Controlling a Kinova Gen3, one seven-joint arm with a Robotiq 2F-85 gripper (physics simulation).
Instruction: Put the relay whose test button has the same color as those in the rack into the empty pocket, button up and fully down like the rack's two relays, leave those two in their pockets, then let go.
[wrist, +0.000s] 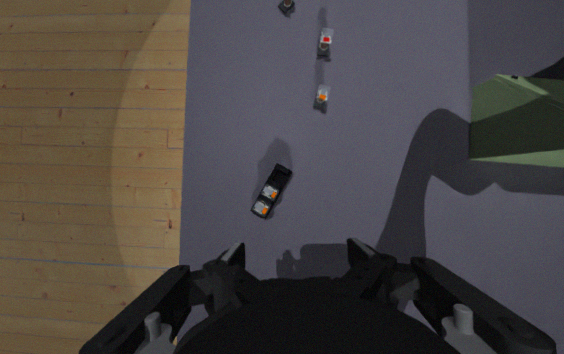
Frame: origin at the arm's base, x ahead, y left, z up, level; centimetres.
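Seen in the pictures: gripper, between the fingertips: (295, 252).
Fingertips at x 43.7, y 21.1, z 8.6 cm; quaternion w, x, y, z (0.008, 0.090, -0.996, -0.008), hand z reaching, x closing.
A point is followed by its place in that frame.
The black rack (272, 182) {y 16.2, x 47.8, z -10.4 cm} lies slanted left of the middle in the wrist view. Two relays with orange buttons, one (270, 192) {y 17.9, x 47.7, z -8.0 cm} in its middle pocket and one (261, 208) {y 20.9, x 48.9, z -7.9 cm} in its lower end pocket, sit in it. The pocket at its upper end is empty. A loose relay with an orange button (322, 97) {y 0.1, x 40.8, z -8.3 cm} stands on the table above and to the right of the rack. A relay with a red button (325, 42) {y -10.0, x 41.4, z -8.5 cm} stands farther up. My gripper (295, 252) {y 21.1, x 43.7, z 8.6 cm} is open and empty, high above the table, its fingertips at the bottom of the view.
Part of another relay (287, 5) {y -18.2, x 49.4, z -10.6 cm} shows at the top edge, its button out of view. A green angular object (520, 120) {y 1.4, x 10.0, z -4.7 cm} is at the right edge. The grey table surface (225, 100) {y 0.9, x 59.6, z -12.7 cm} ends at the left, beside a wooden plank floor (90, 175). Dark arm shadows fall at the right.
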